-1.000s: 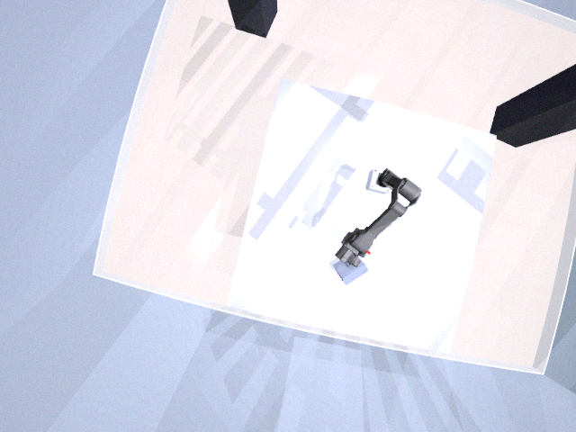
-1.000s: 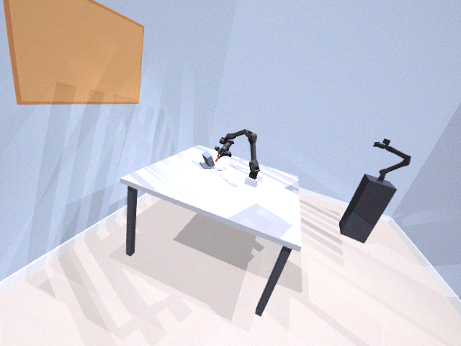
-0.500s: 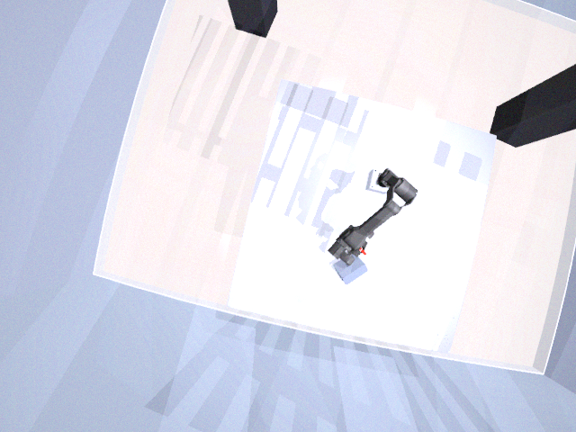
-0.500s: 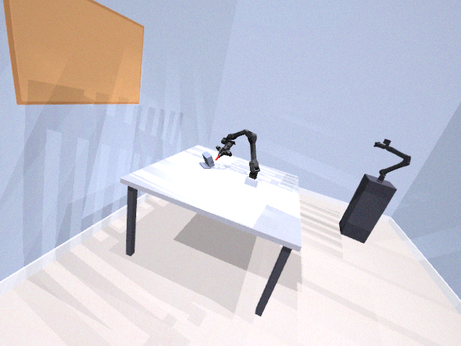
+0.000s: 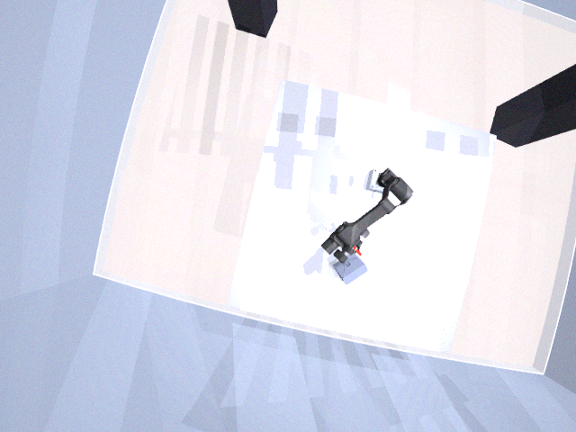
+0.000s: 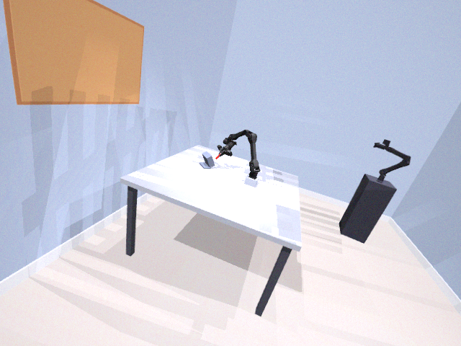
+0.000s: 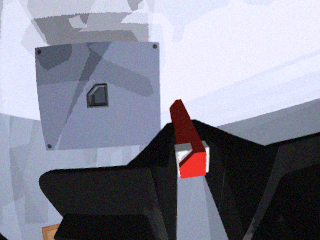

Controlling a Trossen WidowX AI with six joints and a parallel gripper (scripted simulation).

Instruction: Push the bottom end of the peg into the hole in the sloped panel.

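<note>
Now: gripper tip 90 mm short of the grey sloped panel, 20 mm to the right of it and 60 mm above it. The rest, counted from my gripper tip: red peg 10 mm behind, 10 mm to the right, 10 mm above.
</note>
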